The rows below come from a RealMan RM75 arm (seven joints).
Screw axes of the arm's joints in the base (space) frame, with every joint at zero. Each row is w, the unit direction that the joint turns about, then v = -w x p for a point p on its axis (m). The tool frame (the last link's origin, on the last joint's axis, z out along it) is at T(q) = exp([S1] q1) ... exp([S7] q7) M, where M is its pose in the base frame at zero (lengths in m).
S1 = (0, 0, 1, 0, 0, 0)
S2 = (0, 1, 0, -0.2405, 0, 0)
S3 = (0, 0, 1, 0, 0, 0)
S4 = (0, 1, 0, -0.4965, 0, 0)
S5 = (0, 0, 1, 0, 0, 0)
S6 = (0, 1, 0, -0.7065, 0, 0)
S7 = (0, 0, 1, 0, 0, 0)
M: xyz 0 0 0.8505 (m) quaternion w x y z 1 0 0 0
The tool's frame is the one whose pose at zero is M.
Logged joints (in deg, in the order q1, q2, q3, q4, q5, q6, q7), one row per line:
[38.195, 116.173, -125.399, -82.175, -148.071, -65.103, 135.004]
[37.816, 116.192, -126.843, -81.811, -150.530, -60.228, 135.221]
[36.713, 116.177, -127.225, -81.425, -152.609, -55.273, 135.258]
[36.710, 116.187, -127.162, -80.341, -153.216, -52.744, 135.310]
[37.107, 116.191, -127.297, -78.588, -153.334, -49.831, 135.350]
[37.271, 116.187, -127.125, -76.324, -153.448, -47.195, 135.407]
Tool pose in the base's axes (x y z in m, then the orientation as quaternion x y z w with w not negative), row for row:
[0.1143, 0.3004, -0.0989, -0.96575, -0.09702, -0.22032, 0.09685]
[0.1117, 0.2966, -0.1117, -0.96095, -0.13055, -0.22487, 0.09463]
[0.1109, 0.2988, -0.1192, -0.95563, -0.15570, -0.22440, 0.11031]
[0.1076, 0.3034, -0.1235, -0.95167, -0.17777, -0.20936, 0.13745]
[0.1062, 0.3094, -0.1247, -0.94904, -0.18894, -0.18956, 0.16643]
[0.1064, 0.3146, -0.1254, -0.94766, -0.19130, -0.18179, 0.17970]
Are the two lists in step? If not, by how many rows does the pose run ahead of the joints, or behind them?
The pose runs 2 rows behind the joints: the pose in row i belongs to the joints in row i - 2.
